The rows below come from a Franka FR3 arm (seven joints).
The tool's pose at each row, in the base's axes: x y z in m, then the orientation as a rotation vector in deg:
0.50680 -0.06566 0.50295 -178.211 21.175 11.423
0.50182 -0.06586 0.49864 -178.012 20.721 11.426
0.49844 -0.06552 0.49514 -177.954 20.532 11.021
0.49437 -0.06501 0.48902 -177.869 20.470 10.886
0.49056 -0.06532 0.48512 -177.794 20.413 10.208
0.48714 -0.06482 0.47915 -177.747 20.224 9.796
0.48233 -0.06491 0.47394 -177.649 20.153 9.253
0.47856 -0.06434 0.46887 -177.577 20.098 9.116
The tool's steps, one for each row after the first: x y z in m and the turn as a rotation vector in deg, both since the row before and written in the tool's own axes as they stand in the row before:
-0.00421 0.00131 0.00490 0.229 -0.040 -0.288
-0.00290 0.00042 0.00390 0.126 0.241 -0.123
-0.00330 0.00040 0.00658 0.106 0.071 -0.040
-0.00314 0.00115 0.00432 0.167 0.413 -0.040
-0.00274 0.00029 0.00632 0.113 0.249 -0.123
-0.00406 0.00118 0.00569 0.170 0.326 -0.048
-0.00325 0.00032 0.00544 0.092 0.075 -0.035

